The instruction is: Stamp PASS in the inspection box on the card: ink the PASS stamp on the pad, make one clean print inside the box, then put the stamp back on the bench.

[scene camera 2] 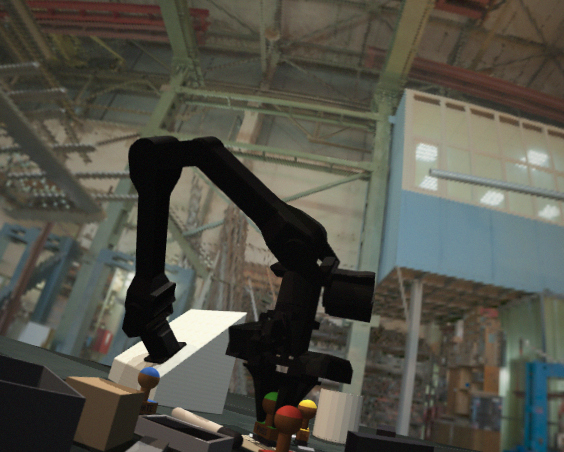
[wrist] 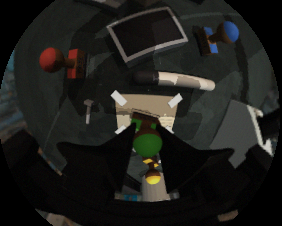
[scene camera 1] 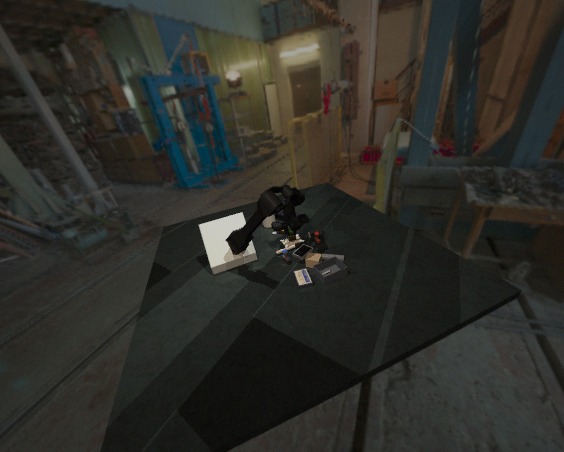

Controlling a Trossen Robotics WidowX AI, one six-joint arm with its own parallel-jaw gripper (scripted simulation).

Labels:
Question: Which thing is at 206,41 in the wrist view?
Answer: A blue stamp.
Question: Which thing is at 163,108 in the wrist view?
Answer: A cream card.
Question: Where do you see a black-and-white pen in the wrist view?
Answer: At 142,78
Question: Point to a green-knobbed stamp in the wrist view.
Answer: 147,142

